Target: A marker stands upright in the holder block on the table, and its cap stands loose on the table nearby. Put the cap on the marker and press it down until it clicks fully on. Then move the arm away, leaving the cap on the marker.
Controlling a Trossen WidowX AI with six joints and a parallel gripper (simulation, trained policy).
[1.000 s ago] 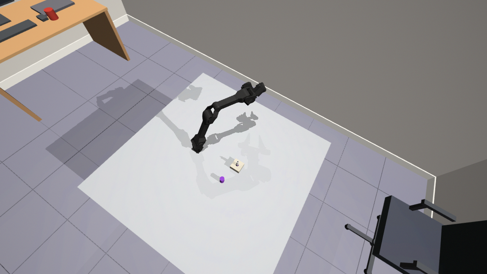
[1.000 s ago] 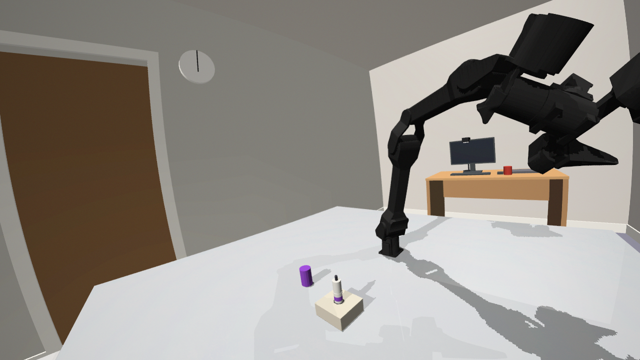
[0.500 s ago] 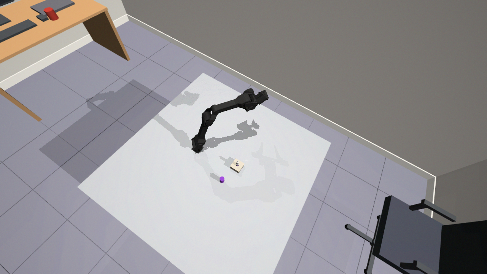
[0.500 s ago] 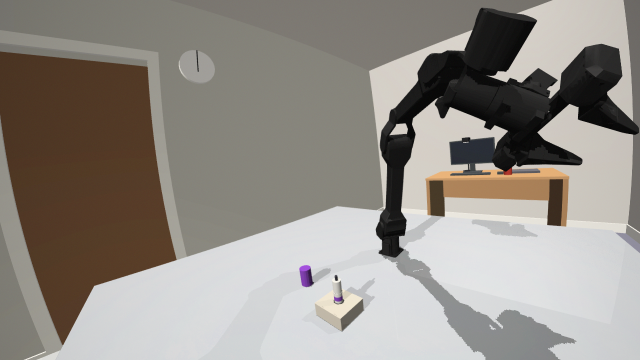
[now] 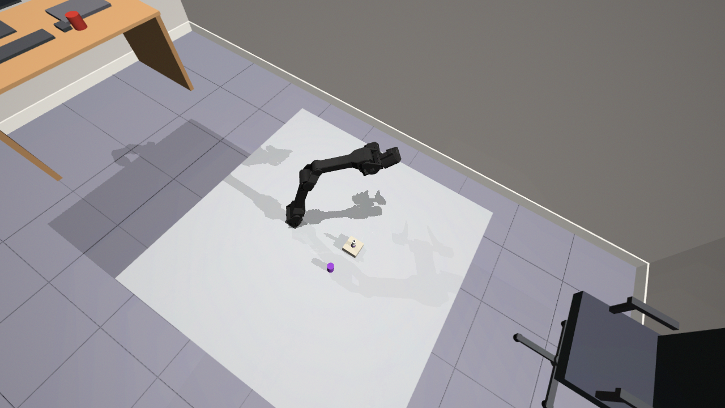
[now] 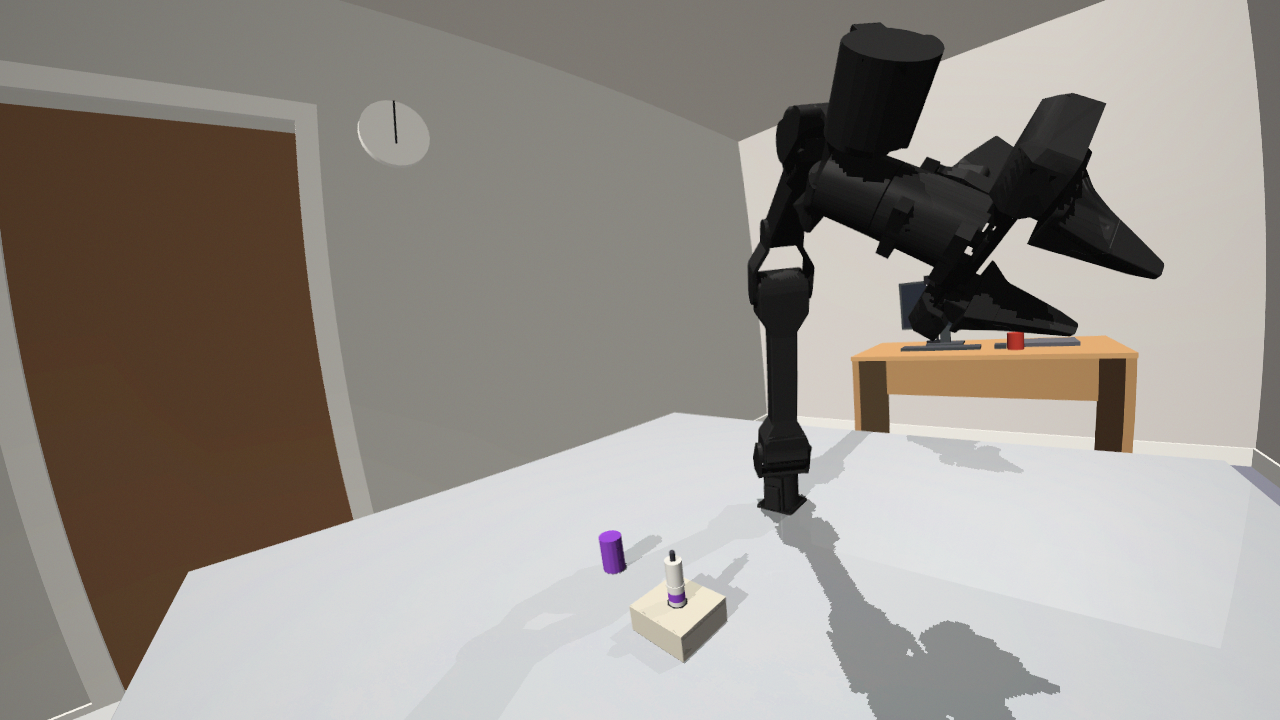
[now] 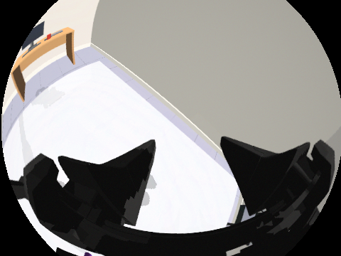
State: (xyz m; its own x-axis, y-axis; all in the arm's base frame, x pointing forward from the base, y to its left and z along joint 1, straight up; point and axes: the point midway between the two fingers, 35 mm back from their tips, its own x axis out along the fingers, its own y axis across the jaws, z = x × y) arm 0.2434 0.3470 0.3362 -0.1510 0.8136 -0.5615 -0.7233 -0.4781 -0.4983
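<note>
The purple cap is 480 mm to the right of my gripper tip, 290 mm below it and 50 mm ahead of it. The rest, counted from my gripper tip: beige holder block: 330 mm to the right, 300 mm below, 80 mm ahead; white marker: 330 mm to the right, 250 mm below, 80 mm ahead.
</note>
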